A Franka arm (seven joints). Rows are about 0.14 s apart.
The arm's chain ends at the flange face. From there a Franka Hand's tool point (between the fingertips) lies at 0.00 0.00 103.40 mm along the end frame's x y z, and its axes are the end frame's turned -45 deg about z.
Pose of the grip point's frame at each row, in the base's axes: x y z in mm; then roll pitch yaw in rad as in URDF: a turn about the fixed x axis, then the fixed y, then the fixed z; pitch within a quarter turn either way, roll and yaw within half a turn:
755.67 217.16 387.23 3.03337 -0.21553 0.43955
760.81 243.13 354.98 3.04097 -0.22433 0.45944
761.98 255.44 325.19 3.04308 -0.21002 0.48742
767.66 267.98 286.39 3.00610 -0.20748 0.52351
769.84 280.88 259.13 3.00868 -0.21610 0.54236
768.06 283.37 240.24 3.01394 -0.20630 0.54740
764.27 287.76 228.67 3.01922 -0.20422 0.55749
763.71 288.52 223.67 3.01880 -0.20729 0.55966
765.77 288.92 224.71 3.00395 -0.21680 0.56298
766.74 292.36 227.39 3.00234 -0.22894 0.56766
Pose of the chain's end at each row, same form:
731.02 217.91 487.65 -3.06286 -0.22780 -0.36658
735.69 242.29 455.28 -3.05107 -0.22853 -0.34770
738.26 254.38 425.83 -3.06019 -0.21714 -0.31725
742.40 269.53 386.65 -3.08781 -0.24147 -0.28254
743.95 281.27 359.23 -3.07960 -0.24561 -0.26513
743.27 283.68 340.62 -3.08322 -0.23511 -0.25813
739.93 287.46 329.16 -3.08108 -0.22995 -0.24745
739.09 288.04 324.09 -3.07910 -0.23237 -0.24582
739.57 289.16 324.73 -3.08237 -0.24943 -0.24485
739.43 291.97 327.12 -3.07442 -0.25895 -0.24252

